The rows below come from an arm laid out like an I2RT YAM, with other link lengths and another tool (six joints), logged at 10 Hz.
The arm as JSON. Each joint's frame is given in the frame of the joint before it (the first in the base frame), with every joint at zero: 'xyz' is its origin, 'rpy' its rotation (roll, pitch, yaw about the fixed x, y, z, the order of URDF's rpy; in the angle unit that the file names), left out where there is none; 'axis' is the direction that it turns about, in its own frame. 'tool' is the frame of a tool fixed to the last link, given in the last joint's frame.
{
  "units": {
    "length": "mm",
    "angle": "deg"
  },
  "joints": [
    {
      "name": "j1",
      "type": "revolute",
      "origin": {
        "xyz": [
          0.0,
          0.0,
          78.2
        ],
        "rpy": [
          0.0,
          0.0,
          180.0
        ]
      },
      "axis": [
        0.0,
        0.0,
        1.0
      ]
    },
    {
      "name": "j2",
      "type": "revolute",
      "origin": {
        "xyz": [
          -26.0,
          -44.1,
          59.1
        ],
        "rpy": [
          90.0,
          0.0,
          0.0
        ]
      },
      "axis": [
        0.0,
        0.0,
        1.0
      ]
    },
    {
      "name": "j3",
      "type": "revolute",
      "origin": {
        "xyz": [
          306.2,
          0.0,
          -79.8
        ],
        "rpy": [
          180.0,
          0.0,
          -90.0
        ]
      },
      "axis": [
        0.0,
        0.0,
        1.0
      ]
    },
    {
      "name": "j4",
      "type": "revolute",
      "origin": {
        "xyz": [
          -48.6,
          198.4,
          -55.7
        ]
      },
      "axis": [
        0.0,
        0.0,
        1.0
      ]
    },
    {
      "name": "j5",
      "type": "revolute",
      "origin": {
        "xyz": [
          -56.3,
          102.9,
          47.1
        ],
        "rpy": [
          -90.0,
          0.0,
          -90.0
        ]
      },
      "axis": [
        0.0,
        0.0,
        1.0
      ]
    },
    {
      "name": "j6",
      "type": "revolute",
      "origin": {
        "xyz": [
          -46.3,
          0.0,
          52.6
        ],
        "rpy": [
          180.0,
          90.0,
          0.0
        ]
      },
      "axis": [
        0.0,
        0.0,
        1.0
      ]
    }
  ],
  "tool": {
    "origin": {
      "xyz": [
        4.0,
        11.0,
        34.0
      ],
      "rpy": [
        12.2,
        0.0,
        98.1
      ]
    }
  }
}
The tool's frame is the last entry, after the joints.
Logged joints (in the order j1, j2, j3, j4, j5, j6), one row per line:
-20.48, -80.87, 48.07, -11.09, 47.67, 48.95
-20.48, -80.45, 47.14, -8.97, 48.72, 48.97
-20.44, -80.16, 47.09, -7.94, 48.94, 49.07
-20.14, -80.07, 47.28, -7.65, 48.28, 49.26
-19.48, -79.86, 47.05, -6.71, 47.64, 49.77
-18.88, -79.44, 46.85, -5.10, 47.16, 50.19
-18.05, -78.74, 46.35, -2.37, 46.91, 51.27
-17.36, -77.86, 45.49, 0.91, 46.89, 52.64
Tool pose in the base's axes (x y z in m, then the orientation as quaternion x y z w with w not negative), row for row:
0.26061, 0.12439, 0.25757, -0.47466, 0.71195, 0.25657, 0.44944
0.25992, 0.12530, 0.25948, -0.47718, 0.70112, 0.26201, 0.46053
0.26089, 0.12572, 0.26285, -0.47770, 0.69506, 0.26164, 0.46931
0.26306, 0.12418, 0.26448, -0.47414, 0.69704, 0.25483, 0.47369
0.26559, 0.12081, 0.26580, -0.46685, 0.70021, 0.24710, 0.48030
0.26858, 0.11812, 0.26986, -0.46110, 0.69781, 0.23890, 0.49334
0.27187, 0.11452, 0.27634, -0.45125, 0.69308, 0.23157, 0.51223
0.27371, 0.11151, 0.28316, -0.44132, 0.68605, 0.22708, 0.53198
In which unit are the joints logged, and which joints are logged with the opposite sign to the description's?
The joints are logged in degrees. Opposite sign: j1, j2, j5.
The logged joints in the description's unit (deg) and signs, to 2 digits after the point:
20.48, 80.87, 48.07, -11.09, -47.67, 48.95
20.48, 80.45, 47.14, -8.97, -48.72, 48.97
20.44, 80.16, 47.09, -7.94, -48.94, 49.07
20.14, 80.07, 47.28, -7.65, -48.28, 49.26
19.48, 79.86, 47.05, -6.71, -47.64, 49.77
18.88, 79.44, 46.85, -5.10, -47.16, 50.19
18.05, 78.74, 46.35, -2.37, -46.91, 51.27
17.36, 77.86, 45.49, 0.91, -46.89, 52.64

